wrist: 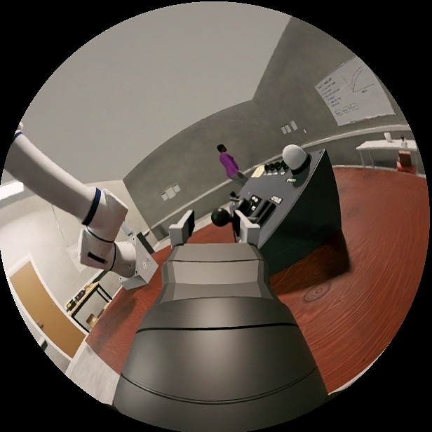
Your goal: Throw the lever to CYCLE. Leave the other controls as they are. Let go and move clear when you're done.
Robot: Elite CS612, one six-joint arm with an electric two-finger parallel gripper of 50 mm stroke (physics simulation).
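The dark control console (305, 192) stands right of centre in the wrist view, tilted by the view. A lever with a black ball knob (220, 217) sticks out from its near left side; part of its shaft is hidden behind my right finger. My gripper (213, 218) is open, with nothing held. The ball shows in the gap between the fingertips, nearer the right finger; how far beyond the tips it is, I cannot tell. A small white label (276, 199) lies beside dark slots (264, 212) on the console face. Which position the lever is in, I cannot tell.
A white dome (295, 157), black knobs (272, 167) and a yellow note (258, 171) are on the console's far part. The console stands on a red wooden table (380, 240). The white arm (55, 180) rises from a grey base block (143, 267) at left. A person (229, 164) stands beyond.
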